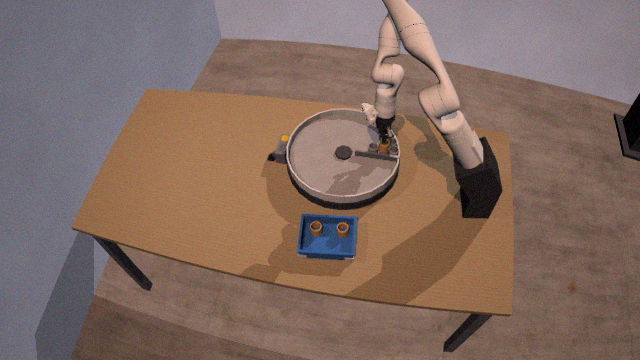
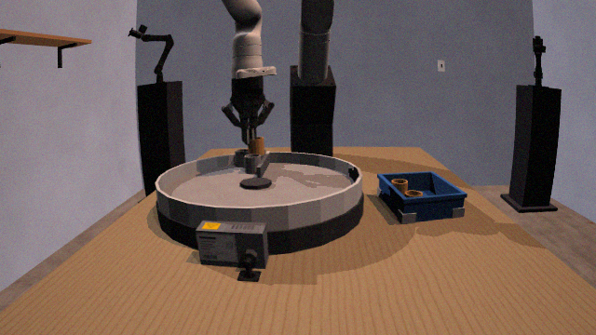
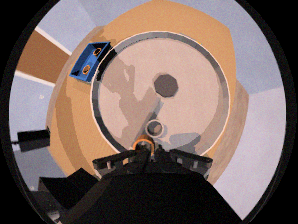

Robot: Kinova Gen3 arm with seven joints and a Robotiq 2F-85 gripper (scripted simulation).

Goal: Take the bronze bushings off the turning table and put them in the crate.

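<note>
My hand is 390 mm to the right of the blue crate, 110 mm above it and 100 mm short of it.
</note>
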